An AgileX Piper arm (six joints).
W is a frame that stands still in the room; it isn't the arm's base.
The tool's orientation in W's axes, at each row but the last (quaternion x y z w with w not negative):
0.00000, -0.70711, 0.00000, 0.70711
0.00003, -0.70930, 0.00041, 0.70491
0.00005, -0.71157, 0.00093, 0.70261
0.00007, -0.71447, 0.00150, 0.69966
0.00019, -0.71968, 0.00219, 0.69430
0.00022, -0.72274, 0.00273, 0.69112
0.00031, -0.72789, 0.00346, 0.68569
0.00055, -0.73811, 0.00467, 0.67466
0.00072, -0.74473, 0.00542, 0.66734
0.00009, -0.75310, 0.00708, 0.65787
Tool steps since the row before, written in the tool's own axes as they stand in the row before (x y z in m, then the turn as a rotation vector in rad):
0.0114, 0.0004, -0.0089, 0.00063, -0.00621, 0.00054
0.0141, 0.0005, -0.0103, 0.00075, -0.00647, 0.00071
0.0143, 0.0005, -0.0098, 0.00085, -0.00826, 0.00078
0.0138, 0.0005, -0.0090, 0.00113, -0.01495, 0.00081
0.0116, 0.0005, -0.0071, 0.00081, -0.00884, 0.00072
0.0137, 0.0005, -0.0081, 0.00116, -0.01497, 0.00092
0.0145, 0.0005, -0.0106, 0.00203, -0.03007, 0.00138
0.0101, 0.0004, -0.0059, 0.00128, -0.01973, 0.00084
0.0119, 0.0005, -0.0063, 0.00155, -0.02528, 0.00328
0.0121, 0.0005, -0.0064, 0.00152, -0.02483, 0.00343
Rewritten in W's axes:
0.0089, 0.0004, 0.0114, -0.00054, -0.00621, 0.00063
0.0102, 0.0005, 0.0142, -0.00071, -0.00647, 0.00075
0.0096, 0.0005, 0.0144, -0.00078, -0.00826, 0.00085
0.0087, 0.0005, 0.0140, -0.00080, -0.01495, 0.00114
0.0067, 0.0006, 0.0118, -0.00072, -0.00884, 0.00081
0.0075, 0.0006, 0.0140, -0.00091, -0.01497, 0.00117
0.0097, 0.0006, 0.0151, -0.00134, -0.03007, 0.00208
0.0050, 0.0005, 0.0106, -0.00081, -0.01973, 0.00132
0.0050, 0.0006, 0.0125, -0.00322, -0.02530, 0.00136
0.0047, 0.0007, 0.0128, -0.00337, -0.02485, 0.00131

